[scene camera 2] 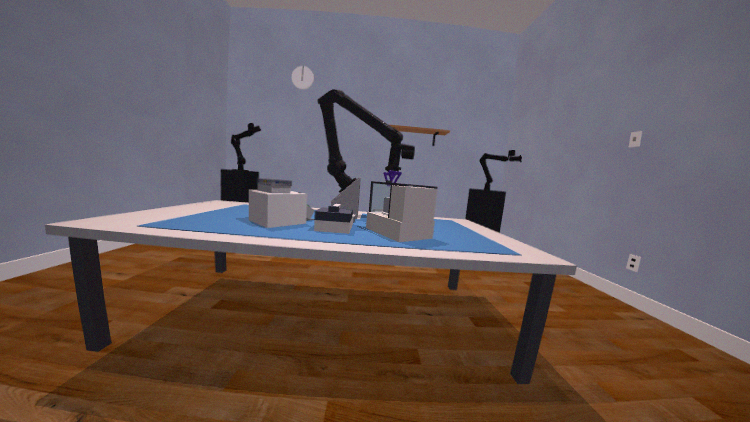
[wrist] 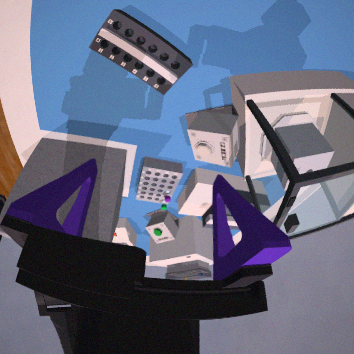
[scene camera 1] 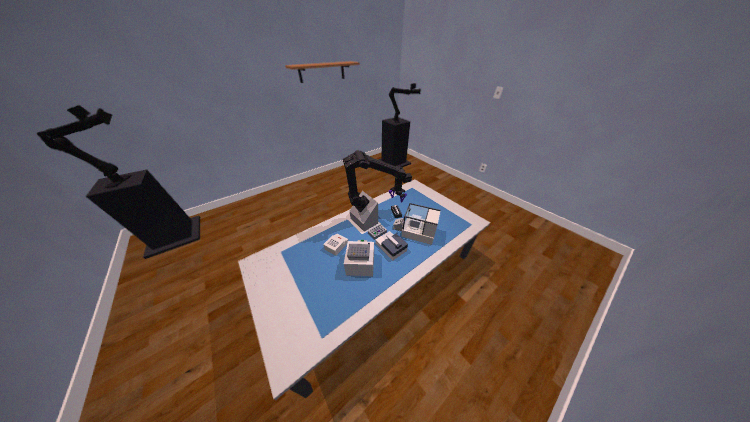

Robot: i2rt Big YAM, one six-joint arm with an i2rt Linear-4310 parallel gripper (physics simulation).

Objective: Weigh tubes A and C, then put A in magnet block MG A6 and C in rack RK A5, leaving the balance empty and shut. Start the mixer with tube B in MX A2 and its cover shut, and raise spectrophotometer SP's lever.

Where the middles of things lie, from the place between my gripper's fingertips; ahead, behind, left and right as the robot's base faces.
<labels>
I see the PRINT button box [wrist: 213, 132] 12 cm ahead of my hand, 5 cm to the right of it and 15 cm below it. Also, from my hand: spectrophotometer [scene camera 2: 332, 219] 24 cm ahead, 23 cm to the right, 14 cm below; balance [scene camera 2: 402, 212] 25 cm ahead, 4 cm to the left, 8 cm below; box with green button [wrist: 162, 226] 14 cm ahead, 42 cm to the right, 15 cm below.
</labels>
